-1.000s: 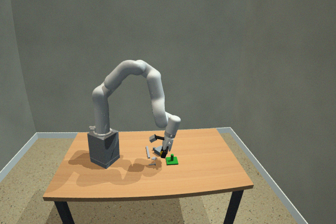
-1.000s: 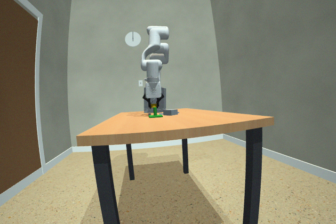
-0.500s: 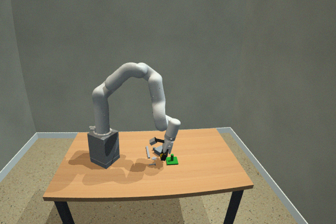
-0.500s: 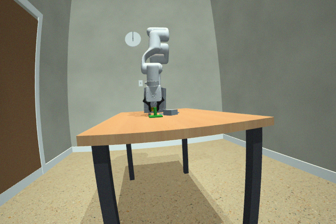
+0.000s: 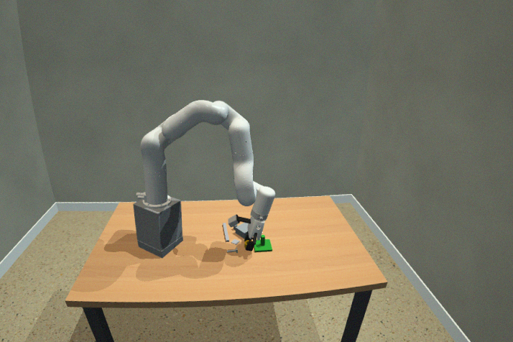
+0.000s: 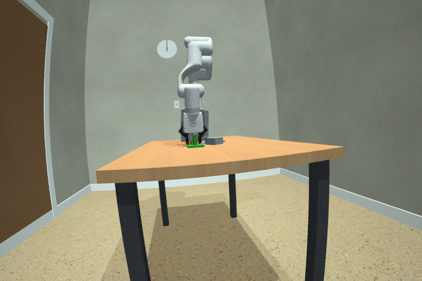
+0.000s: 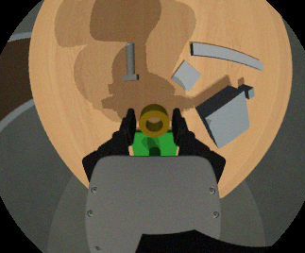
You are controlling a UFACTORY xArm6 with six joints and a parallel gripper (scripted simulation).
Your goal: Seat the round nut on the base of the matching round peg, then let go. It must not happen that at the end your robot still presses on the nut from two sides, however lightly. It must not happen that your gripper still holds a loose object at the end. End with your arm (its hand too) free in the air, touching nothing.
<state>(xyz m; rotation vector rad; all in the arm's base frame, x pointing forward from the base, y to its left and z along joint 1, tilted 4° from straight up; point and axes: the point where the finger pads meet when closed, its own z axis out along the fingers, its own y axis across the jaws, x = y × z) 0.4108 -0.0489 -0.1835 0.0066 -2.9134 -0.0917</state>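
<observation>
My hand is 7 cm past the bolt-like piece, 3 cm to the left of it and 2 cm above it. The rest, counted from my hand: grey block 11 cm to the left, 1 cm below, 1 cm behind; then small square piece 6 cm behind, 4 cm to the left, 2 cm below; then long bar 12 cm to the left, 10 cm behind, 2 cm below.
</observation>
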